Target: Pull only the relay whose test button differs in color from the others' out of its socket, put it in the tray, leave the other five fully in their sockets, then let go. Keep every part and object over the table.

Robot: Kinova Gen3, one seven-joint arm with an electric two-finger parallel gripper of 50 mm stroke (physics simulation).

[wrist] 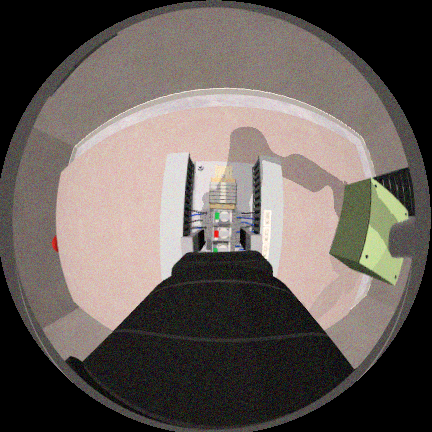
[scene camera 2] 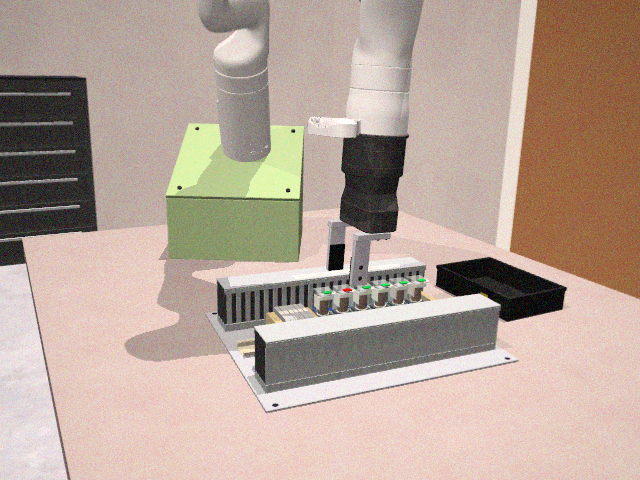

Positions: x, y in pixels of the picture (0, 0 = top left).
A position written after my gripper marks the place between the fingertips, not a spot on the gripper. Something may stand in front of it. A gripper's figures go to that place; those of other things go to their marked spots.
Labels:
My gripper (wrist: 221, 236): 18 cm from the lens. A white panel (wrist: 242, 172) is 28 cm from the lens.

